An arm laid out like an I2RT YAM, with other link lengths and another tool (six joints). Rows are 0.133 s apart.
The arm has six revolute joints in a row. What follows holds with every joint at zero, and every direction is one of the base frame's. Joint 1 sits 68.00 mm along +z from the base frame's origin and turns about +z. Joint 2 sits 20.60 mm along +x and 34.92 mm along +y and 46.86 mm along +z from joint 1 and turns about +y. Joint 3 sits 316.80 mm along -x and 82.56 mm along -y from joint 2 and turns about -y. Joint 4 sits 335.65 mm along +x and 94.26 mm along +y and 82.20 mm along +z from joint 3 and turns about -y. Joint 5 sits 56.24 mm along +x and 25.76 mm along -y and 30.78 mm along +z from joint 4 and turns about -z. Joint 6 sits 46.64 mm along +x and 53.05 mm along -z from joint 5 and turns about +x. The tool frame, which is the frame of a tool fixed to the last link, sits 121.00 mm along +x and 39.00 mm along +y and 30.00 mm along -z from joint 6; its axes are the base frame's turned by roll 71.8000, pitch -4.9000 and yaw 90.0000 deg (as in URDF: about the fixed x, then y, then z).
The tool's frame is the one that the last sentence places.
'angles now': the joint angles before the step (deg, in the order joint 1, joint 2, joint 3, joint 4, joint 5, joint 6). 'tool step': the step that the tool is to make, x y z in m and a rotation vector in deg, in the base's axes. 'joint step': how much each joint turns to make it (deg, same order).
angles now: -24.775, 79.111, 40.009, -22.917, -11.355, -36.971
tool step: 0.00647, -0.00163, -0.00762, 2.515, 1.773, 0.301
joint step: -0.656, 4.109, 2.119, -0.720, -1.792, -0.176
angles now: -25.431, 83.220, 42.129, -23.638, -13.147, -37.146
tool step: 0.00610, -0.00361, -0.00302, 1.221, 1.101, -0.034
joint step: -0.458, 2.754, 1.945, -0.743, -0.744, -0.131
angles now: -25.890, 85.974, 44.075, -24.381, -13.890, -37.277
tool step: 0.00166, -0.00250, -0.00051, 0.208, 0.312, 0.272
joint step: -0.327, 0.852, 0.720, -0.371, -0.284, -0.546
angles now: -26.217, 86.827, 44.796, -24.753, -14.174, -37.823
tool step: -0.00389, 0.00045, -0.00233, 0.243, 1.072, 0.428
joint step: -0.131, 0.371, 0.021, -0.874, 0.022, -0.634
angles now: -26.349, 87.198, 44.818, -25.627, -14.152, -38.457
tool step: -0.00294, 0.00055, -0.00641, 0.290, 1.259, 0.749
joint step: -0.022, 1.158, -0.001, -0.306, -0.001, -0.853
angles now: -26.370, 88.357, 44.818, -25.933, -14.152, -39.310
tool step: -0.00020, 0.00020, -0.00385, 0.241, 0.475, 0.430
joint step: 0.000, 0.830, 0.087, 0.108, -0.153, -0.415
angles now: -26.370, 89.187, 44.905, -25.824, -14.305, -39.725
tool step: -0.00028, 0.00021, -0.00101, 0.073, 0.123, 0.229
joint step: -0.001, 0.197, 0.001, -0.001, -0.088, -0.219
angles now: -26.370, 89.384, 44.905, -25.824, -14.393, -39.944
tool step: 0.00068, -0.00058, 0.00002, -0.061, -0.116, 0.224
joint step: -0.044, 0.109, 0.109, 0.066, -0.088, -0.262
